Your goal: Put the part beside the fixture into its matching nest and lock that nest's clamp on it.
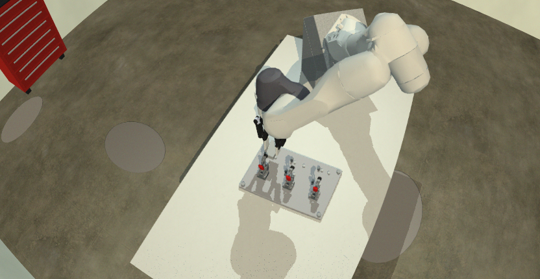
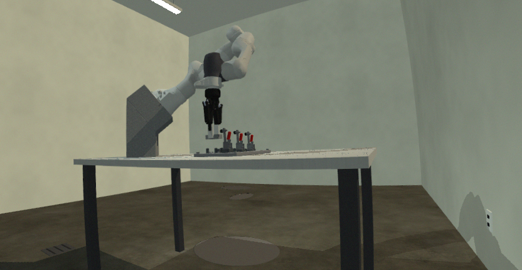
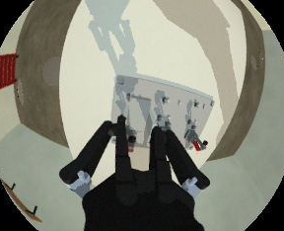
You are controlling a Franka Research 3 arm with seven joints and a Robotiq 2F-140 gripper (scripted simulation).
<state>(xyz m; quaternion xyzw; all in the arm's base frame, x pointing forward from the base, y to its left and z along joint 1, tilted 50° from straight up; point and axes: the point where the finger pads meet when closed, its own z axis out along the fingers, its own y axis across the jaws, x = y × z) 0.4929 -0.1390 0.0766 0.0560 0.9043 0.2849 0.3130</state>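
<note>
Right now my hand is 4 cm short of the plate, 11 cm to the right of it and 11 cm above it. Round my hand: pale grey part 3 cm below.
</note>
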